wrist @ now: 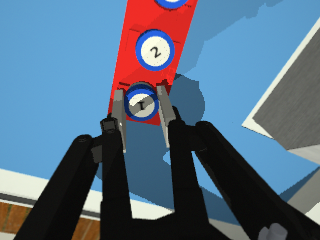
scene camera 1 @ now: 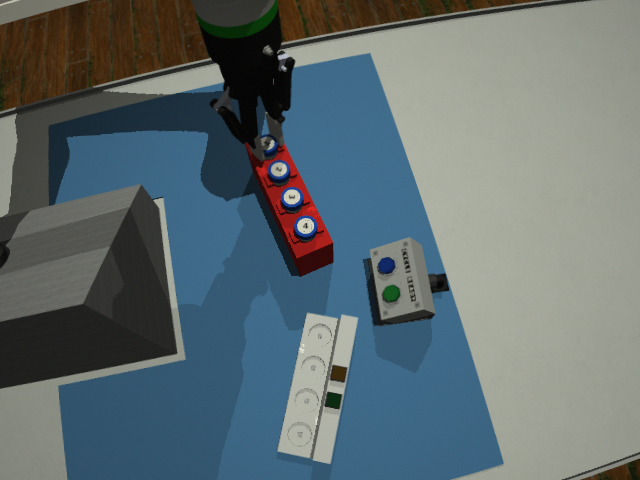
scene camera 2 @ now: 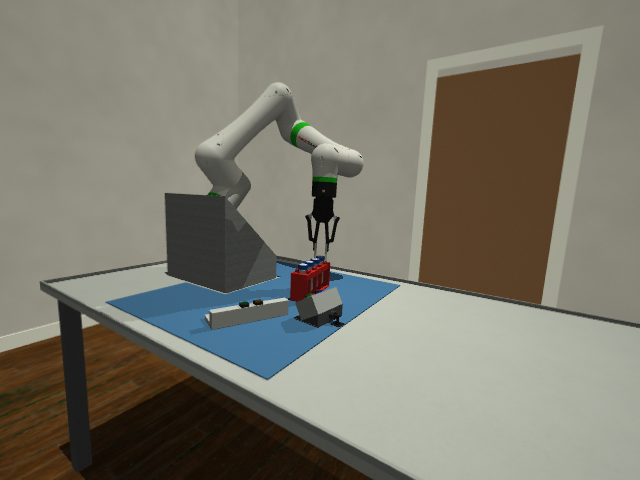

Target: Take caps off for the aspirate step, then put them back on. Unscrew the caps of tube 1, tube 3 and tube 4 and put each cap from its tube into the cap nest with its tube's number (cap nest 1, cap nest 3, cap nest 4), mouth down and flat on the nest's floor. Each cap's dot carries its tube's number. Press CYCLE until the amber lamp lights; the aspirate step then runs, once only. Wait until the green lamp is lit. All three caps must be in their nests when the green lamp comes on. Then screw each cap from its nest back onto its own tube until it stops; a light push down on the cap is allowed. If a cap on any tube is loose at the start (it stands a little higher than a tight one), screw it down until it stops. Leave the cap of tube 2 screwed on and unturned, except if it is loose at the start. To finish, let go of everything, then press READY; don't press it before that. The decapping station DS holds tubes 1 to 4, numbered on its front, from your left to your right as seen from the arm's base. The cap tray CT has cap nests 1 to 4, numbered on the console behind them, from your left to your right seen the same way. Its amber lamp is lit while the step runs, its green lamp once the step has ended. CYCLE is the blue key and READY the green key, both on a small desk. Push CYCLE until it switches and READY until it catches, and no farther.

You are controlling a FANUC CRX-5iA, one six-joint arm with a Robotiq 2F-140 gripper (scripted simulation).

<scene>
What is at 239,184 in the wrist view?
The gripper.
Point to a key desk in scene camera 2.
316,310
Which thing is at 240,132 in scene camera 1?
The gripper.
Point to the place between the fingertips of the gripper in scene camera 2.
320,259
</scene>
